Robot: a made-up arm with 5 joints. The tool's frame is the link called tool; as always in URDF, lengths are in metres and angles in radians. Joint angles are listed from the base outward.
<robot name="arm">
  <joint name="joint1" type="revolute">
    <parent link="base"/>
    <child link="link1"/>
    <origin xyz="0 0 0.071" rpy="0 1.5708 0"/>
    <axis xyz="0 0 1"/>
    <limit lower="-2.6" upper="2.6"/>
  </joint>
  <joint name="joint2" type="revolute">
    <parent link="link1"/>
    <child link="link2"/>
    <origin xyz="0.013 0.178 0.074" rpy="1.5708 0 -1.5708"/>
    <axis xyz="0 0 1"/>
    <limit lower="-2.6" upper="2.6"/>
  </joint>
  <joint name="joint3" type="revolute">
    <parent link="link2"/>
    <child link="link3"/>
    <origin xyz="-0.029 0.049 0.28" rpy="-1.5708 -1.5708 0"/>
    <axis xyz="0 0 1"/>
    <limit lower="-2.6" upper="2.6"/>
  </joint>
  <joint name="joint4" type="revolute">
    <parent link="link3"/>
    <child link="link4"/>
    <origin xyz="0.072 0.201 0.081" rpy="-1.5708 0 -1.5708"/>
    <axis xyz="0 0 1"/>
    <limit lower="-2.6" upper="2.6"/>
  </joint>
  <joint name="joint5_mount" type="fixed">
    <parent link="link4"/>
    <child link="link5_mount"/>
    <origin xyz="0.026 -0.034 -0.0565"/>
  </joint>
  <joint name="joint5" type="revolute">
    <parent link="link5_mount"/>
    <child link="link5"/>
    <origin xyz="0.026 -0.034 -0.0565" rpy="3.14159 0 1.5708"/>
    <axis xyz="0 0 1"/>
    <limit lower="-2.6" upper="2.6"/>
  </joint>
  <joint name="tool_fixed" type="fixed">
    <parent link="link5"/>
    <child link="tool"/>
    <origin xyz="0.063 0.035 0.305" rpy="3.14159 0 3.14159"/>
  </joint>
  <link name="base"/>
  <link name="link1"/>
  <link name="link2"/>
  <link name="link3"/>
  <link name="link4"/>
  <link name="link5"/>
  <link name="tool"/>
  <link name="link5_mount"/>
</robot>
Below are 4 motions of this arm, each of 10 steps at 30 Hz.
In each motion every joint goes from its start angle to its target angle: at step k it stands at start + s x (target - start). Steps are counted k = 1, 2, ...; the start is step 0. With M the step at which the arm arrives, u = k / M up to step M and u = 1 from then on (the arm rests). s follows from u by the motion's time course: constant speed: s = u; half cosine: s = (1 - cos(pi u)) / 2; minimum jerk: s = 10 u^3 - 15 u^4 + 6 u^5.
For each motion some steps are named. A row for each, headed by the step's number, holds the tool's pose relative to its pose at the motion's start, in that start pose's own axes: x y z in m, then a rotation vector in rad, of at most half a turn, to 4 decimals.
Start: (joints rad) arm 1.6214 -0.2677 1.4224 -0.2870 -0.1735
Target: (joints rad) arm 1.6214 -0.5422 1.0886 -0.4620 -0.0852
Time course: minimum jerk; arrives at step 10
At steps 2, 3, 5, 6, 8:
2: 0.0072 -0.0062 0.0050 -0.0173 -0.0179 -0.0178
3: 0.0199 -0.0174 0.0146 -0.0480 -0.0510 -0.0507
5: 0.0568 -0.0531 0.0507 -0.1403 -0.1615 -0.1627
6: 0.0739 -0.0721 0.0732 -0.1863 -0.2239 -0.2271
8: 0.0941 -0.0988 0.1084 -0.2467 -0.3156 -0.3229

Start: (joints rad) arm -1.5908 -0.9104 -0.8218 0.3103 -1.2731
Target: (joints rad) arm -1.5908 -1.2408 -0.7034 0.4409 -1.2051
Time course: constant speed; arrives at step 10
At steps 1, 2, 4, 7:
1: 0.0016 0.0123 -0.0056 0.0239 -0.0122 -0.0164
2: 0.0035 0.0247 -0.0109 0.0474 -0.0246 -0.0330
4: 0.0081 0.0495 -0.0202 0.0934 -0.0496 -0.0672
7: 0.0174 0.0866 -0.0316 0.1597 -0.0880 -0.1207

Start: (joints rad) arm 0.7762 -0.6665 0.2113 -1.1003 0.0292
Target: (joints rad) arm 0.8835 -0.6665 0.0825 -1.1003 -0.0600
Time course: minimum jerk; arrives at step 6
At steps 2, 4, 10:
2: 0.0055 -0.0057 0.0041 -0.0164 -0.0025 0.0160
4: 0.0213 -0.0212 0.0154 -0.0621 -0.0075 0.0621
10: 0.0271 -0.0267 0.0195 -0.0788 -0.0086 0.0794

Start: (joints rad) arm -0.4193 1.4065 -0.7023 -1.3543 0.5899
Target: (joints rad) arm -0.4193 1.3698 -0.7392 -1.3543 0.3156
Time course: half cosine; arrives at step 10
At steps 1, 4, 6, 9, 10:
1: 0.0003 -0.0005 0.0000 -0.0002 -0.0011 0.0060
4: 0.0049 -0.0078 0.0006 -0.0037 -0.0147 0.0851
6: 0.0096 -0.0151 0.0013 -0.0084 -0.0276 0.1614
9: 0.0150 -0.0229 0.0020 -0.0144 -0.0407 0.2406
10: 0.0154 -0.0235 0.0021 -0.0150 -0.0416 0.2467

